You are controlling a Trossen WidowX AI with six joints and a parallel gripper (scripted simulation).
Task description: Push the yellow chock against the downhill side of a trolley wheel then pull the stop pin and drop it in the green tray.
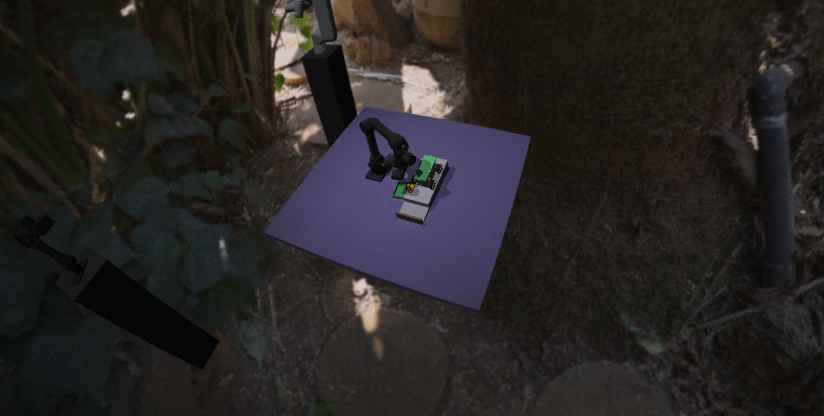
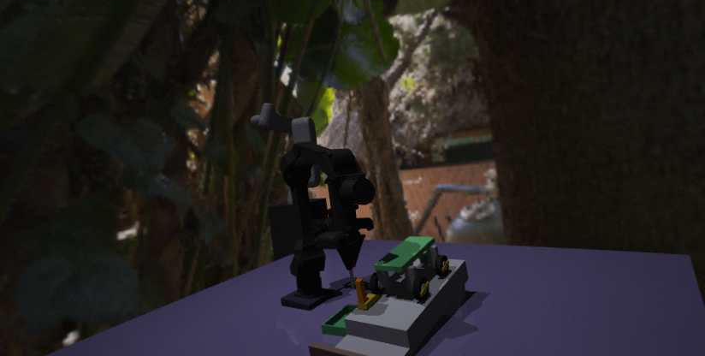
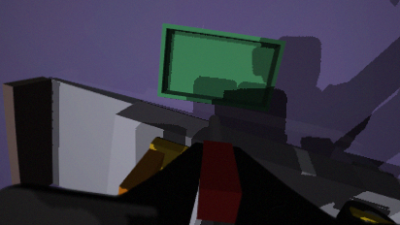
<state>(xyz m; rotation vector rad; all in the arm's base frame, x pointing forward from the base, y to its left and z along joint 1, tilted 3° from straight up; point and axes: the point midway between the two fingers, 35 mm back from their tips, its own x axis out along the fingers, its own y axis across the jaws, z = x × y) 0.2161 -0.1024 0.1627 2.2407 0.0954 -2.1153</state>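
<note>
Right now the yellow chock is 5 cm below my gripper tip, 5 cm ahead of it and 2 cm to the right of it. Round my gripper tip: brown strip: 19 cm to the right, 10 cm below, 9 cm ahead; stop pin: right at my gripper tip; green-decked trolley: 11 cm ahead, 8 cm to the left, 2 cm below.
</note>
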